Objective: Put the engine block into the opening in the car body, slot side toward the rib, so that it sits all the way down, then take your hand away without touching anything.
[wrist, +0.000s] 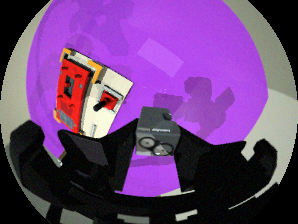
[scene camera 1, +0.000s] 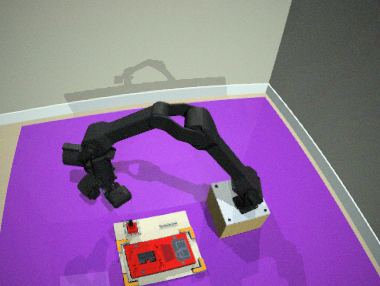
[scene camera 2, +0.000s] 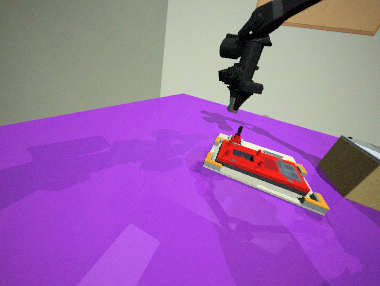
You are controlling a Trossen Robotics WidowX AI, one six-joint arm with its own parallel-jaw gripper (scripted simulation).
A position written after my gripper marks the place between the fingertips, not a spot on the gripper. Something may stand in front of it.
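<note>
My gripper (scene camera 1: 110, 195) is holding a dark grey engine block (wrist: 156, 135). I can see the gripper (wrist: 154, 123) in the wrist view as well, and scene camera 2 gives me another look at the gripper (scene camera 2: 232, 108). There is also a red car body (scene camera 2: 273, 170). Scene camera 1 shows me that body (scene camera 1: 164, 254) too, and so does the wrist view, where I find the body (wrist: 74, 80).
</note>
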